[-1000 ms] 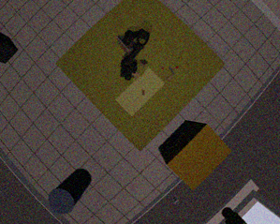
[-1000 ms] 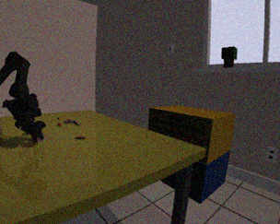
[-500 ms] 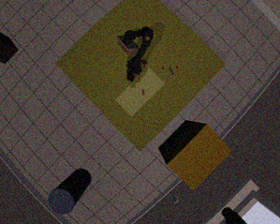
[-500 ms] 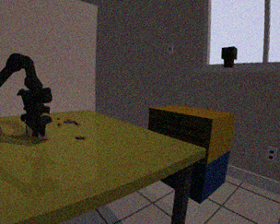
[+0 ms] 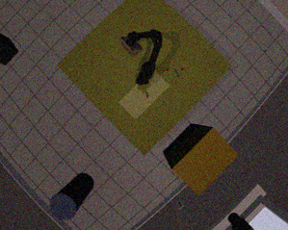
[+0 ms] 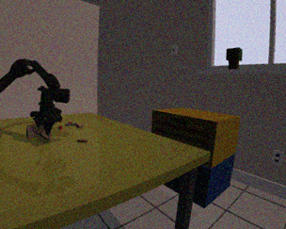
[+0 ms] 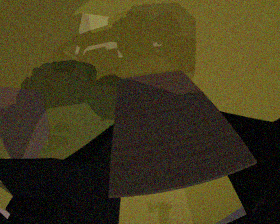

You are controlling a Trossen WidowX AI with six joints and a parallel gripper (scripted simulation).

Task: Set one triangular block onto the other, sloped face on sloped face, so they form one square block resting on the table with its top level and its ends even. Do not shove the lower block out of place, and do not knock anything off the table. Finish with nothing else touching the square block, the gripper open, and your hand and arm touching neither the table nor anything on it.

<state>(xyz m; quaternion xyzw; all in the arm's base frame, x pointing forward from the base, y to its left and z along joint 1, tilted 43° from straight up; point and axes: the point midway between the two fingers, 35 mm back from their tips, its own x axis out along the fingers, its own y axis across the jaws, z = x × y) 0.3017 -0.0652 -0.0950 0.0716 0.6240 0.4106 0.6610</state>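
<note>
My gripper tip is now 17 cm short of the brown piece, 7 cm to the left of it and 3 cm above it.
</note>
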